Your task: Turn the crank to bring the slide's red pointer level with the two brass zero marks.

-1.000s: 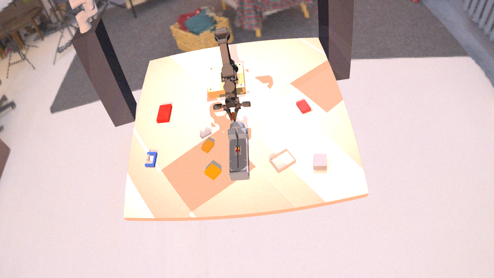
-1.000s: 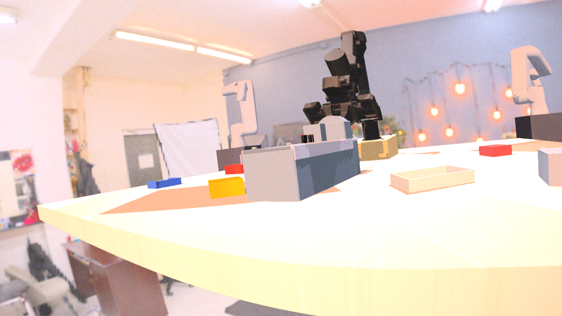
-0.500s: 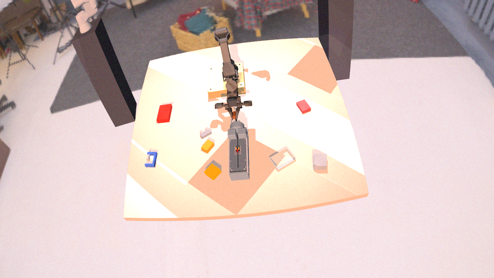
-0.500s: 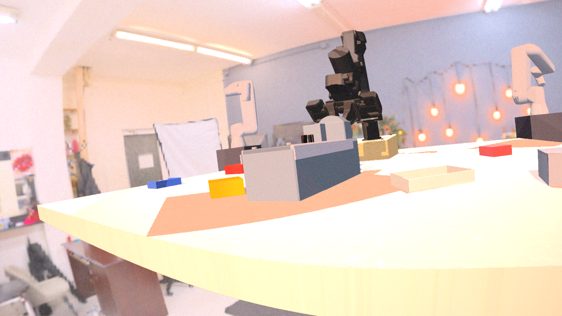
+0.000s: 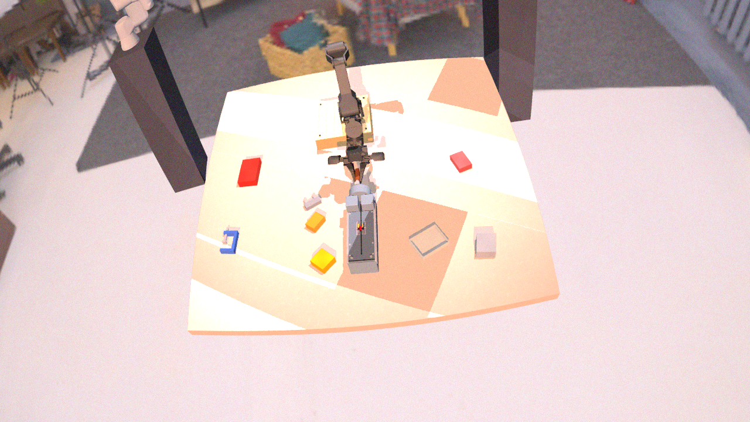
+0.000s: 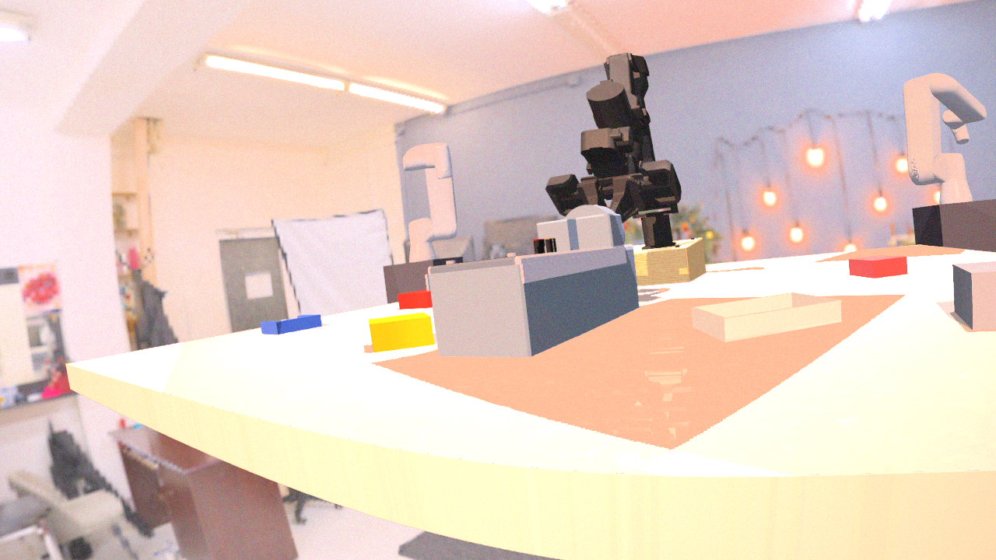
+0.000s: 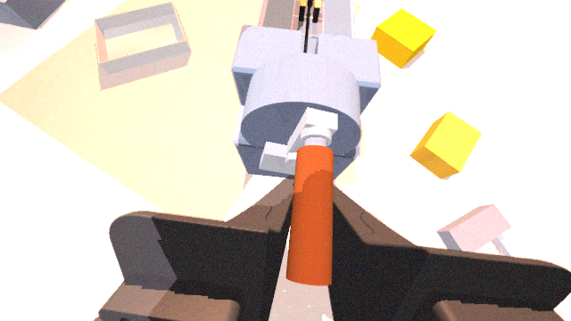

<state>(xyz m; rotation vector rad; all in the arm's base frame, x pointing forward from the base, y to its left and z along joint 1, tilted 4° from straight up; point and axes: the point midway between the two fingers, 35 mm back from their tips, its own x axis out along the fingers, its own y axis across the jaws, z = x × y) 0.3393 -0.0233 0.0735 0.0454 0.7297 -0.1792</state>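
The orange crank handle lies 30 mm above my gripper tip and 20 mm behind it. From my gripper tip the other things lie so: shallow white tray 230 mm ahead, 180 mm to the left, 90 mm below; then red pointer 180 mm ahead, 20 mm to the right, 10 mm below; then yellow cube 220 mm ahead, 170 mm to the right, 80 mm below.
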